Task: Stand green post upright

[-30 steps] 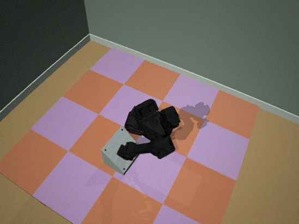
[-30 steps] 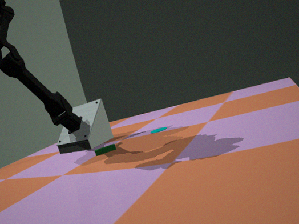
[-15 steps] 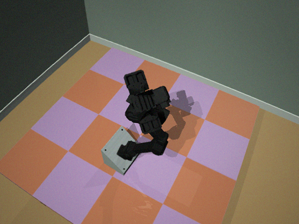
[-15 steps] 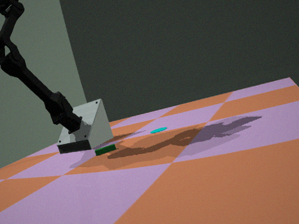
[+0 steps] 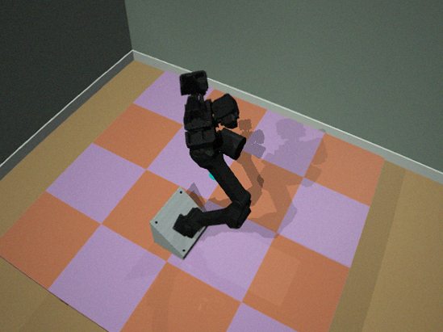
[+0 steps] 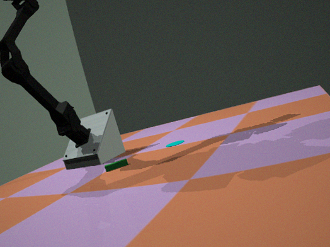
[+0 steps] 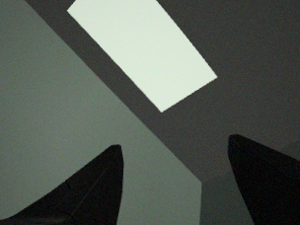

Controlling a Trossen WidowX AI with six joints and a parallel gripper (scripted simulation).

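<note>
The green post is 280 mm ahead of my gripper tip, 80 mm to the right of it and 850 mm below it. From my gripper tip the other things lie so: cyan circle 400 mm ahead, 90 mm to the left, 860 mm below.
</note>
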